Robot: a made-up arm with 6 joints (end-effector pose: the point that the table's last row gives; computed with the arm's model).
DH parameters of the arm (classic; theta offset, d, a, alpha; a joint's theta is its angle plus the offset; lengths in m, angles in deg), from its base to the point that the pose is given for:
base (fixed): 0 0 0 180
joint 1: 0 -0.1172 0.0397 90
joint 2: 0 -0.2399 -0.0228 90
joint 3: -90 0.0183 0.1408 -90
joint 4: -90 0.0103 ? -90
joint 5: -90 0.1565 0.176 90
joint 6: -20.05 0 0.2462 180
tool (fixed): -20.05 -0.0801 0 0
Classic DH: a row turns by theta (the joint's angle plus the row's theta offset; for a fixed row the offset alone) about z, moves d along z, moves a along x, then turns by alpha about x.
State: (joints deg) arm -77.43 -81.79 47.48 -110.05 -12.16 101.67
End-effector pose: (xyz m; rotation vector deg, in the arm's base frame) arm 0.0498 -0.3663 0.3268 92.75 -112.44 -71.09
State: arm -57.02 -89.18 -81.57 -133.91 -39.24 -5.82
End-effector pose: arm 0.3563 -0.4539 -0.1425 -30.03 42.18 -43.50
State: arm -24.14 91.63 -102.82 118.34 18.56 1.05
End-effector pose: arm 0.1940 -0.5764 0.4451 6.77 -42.81 -64.90
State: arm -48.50 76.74 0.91 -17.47 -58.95 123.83
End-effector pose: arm 0.6524 -0.4392 0.1446 -139.31 -13.18 -30.75
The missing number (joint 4, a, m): 0.0697
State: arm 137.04 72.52 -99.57 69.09 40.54 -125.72
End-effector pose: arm -0.1668 0.1968 0.2755 1.48 56.72 -95.94
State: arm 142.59 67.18 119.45 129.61 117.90 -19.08
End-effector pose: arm -0.0289 0.0868 -0.3820 -107.97 39.95 112.45
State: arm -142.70 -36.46 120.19 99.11 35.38 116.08
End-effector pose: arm -0.2369 0.1816 -0.1795 -69.75 9.76 96.96
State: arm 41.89 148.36 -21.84 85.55 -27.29 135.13
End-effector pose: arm -0.3412 -0.2044 0.4464 49.28 -83.71 22.53
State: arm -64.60 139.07 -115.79 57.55 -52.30 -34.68
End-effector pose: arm 0.3649 -0.1669 0.1779 -54.91 49.96 -23.45
